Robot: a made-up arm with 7 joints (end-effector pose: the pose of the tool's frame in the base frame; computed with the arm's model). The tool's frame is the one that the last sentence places. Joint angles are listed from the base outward.
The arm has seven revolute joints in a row. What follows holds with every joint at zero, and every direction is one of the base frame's.
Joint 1 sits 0.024 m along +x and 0.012 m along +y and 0.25 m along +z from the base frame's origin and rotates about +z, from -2.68 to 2.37 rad.
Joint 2 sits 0.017 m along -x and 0.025 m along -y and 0.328 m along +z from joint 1 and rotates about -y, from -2.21 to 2.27 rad.
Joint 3 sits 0.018 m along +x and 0.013 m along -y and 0.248 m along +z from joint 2 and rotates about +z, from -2.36 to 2.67 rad.
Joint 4 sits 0.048 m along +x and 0.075 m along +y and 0.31 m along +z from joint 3 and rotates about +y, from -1.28 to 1.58 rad.
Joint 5 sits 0.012 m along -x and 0.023 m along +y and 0.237 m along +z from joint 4 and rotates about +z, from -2.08 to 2.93 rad.
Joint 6 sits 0.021 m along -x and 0.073 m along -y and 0.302 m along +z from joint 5 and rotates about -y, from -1.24 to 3.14 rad.
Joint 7 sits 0.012 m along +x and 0.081 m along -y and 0.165 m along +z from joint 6 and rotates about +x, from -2.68 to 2.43 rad.
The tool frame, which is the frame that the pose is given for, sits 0.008 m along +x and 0.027 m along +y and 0.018 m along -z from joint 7; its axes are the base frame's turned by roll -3.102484, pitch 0.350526 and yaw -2.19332 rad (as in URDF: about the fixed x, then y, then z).
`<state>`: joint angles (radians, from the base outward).
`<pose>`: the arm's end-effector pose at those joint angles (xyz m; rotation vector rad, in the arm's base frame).
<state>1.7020 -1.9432 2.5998 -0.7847 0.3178 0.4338 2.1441</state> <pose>0.1512 0.8114 -0.2502 -2.2081 0.4921 -1.2171</pose>
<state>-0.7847 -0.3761 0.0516 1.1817 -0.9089 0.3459 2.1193</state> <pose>0.7524 -0.6383 1.2586 1.3825 1.6387 0.5875</pose>
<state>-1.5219 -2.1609 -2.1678 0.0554 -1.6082 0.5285 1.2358</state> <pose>-0.0404 -0.9158 -0.3053 -0.0861 -0.9611 1.3505</pose>
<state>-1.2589 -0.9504 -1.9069 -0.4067 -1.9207 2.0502 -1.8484</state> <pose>0.4307 -0.8996 0.8142 0.3215 2.2844 0.0647</pose>
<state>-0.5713 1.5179 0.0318 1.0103 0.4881 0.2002 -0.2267</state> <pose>-0.7443 0.4465 1.2812 -1.1140 2.1106 -0.8033</pose>
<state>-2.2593 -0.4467 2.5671 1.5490 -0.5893 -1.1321 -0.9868</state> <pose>0.4293 -0.0888 1.2978 0.8854 -0.6011 -0.3891</pose>
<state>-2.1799 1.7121 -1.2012 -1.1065 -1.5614 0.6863 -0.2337</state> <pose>0.9328 0.2694 0.4535 0.8429 -2.0217 -0.7524</pose>
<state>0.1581 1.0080 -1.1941 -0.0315 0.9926 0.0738 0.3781</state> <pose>-0.9824 -0.2823 1.3149 -0.9465 1.3346 0.0877</pose>
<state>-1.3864 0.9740 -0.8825 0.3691 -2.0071 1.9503 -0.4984</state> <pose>-0.0791 0.6986 1.4627 -1.7575 0.1273 0.6266</pose>
